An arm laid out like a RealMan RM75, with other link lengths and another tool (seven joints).
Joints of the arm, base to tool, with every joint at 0 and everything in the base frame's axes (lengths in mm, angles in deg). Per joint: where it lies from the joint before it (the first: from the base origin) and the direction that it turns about. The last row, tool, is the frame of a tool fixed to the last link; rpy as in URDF.
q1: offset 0 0 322.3 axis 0 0 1
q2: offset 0 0 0 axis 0 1 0
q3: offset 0 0 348.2 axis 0 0 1
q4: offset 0 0 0 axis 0 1 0
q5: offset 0 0 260.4 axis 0 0 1
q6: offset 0 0 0 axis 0 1 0
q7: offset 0 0 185.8 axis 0 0 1
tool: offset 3 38 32 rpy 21.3 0 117.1
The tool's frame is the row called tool.
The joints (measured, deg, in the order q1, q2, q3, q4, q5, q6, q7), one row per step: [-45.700, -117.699, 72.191, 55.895, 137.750, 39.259, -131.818]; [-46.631, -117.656, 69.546, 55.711, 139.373, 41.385, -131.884]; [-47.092, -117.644, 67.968, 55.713, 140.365, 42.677, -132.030]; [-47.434, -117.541, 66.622, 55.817, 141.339, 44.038, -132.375]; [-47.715, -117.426, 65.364, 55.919, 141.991, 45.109, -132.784]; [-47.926, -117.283, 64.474, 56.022, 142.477, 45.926, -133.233]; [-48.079, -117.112, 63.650, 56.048, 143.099, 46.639, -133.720]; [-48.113, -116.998, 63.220, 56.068, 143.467, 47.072, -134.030]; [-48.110, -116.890, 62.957, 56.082, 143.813, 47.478, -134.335]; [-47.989, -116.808, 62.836, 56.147, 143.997, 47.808, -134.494]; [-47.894, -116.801, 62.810, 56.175, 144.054, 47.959, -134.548]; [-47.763, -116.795, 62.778, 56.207, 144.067, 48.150, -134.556]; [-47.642, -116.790, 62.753, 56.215, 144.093, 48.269, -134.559]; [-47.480, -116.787, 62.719, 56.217, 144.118, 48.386, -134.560]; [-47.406, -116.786, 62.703, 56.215, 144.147, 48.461, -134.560]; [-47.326, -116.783, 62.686, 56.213, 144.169, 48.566, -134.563]
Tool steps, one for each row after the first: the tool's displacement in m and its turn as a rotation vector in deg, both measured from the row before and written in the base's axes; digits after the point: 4 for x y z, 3 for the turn. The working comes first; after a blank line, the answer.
Tool pose at each row, in the base's axes (x y z in m, rotation vector in deg; the steps are taken from these numbers as rounded here): [-0.1752, 0.6252, -0.0143, -83.936, 100.963, 29.364]; [-0.1768, 0.6285, -0.0068, -85.082, 100.575, 29.842]; [-0.1781, 0.6300, -0.0021, -85.849, 100.183, 30.114]; [-0.1801, 0.6309, 0.0026, -86.756, 99.781, 30.399]; [-0.1814, 0.6320, 0.0076, -87.521, 99.015, 30.543]; [-0.1824, 0.6330, 0.0118, -88.127, 98.352, 30.662]; [-0.1847, 0.6339, 0.0160, -88.782, 97.704, 31.006]; [-0.1866, 0.6342, 0.0184, -89.231, 97.321, 31.235]; [-0.1886, 0.6342, 0.0199, -89.695, 97.074, 31.451]; [-0.1909, 0.6335, 0.0209, -90.078, 96.938, 31.599]; [-0.1921, 0.6329, 0.0209, -90.299, 96.879, 31.626]; [-0.1937, 0.6321, 0.0208, -90.564, 96.825, 31.616]; [-0.1952, 0.6314, 0.0207, -90.778, 96.769, 31.649]; [-0.1972, 0.6306, 0.0206, -91.035, 96.671, 31.701]; [-0.1982, 0.6301, 0.0205, -91.175, 96.644, 31.730]; [-0.1993, 0.6296, 0.0204, -91.351, 96.614, 31.741]

[-0.0016, 0.0033, 0.0075, -0.258, 0.196, 1.023]; [-0.0013, 0.0015, 0.0047, -0.132, 0.017, 0.713]; [-0.0020, 0.0009, 0.0047, -0.206, 0.045, 0.809]; [-0.0013, 0.0011, 0.0050, -0.008, -0.303, 0.799]; [-0.0010, 0.0010, 0.0042, 0.021, -0.272, 0.656]; [-0.0023, 0.0009, 0.0042, 0.076, -0.118, 0.757]; [-0.0019, 0.0003, 0.0024, 0.017, -0.042, 0.495]; [-0.0020, 0.0000, 0.0015, -0.066, 0.043, 0.451]; [-0.0023, -0.0007, 0.0010, -0.102, 0.063, 0.338]; [-0.0012, -0.0006, 0.0000, -0.093, 0.014, 0.168]; [-0.0016, -0.0008, -0.0001, -0.137, 0.003, 0.182]; [-0.0015, -0.0007, -0.0001, -0.088, 0.019, 0.165]; [-0.0020, -0.0008, -0.0001, -0.085, 0.011, 0.213]; [-0.0010, -0.0005, -0.0001, -0.059, 0.023, 0.107]; [-0.0011, -0.0005, -0.0001, -0.087, 0.017, 0.124]
